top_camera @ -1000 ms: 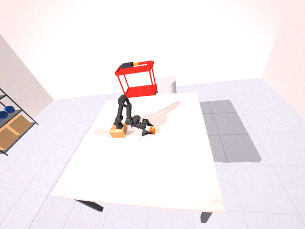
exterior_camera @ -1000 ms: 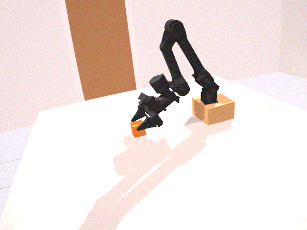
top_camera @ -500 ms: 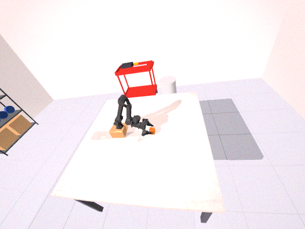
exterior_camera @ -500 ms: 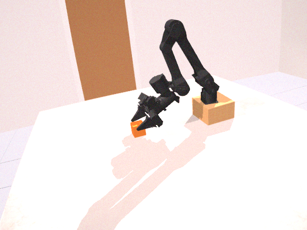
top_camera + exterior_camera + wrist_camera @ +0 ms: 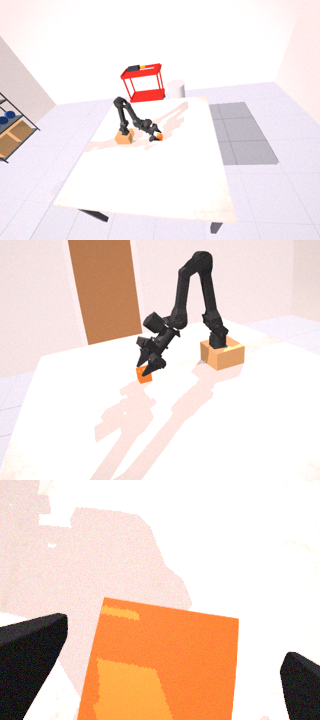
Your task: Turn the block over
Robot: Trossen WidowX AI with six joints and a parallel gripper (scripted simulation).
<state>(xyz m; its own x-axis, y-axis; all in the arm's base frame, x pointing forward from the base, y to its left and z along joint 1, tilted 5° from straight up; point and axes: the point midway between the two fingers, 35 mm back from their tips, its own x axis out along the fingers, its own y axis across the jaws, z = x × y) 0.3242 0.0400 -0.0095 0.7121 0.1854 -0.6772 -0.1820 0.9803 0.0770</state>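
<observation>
Now: the orange block 3 cm behind my gripper tip and 2 cm below it.
</observation>
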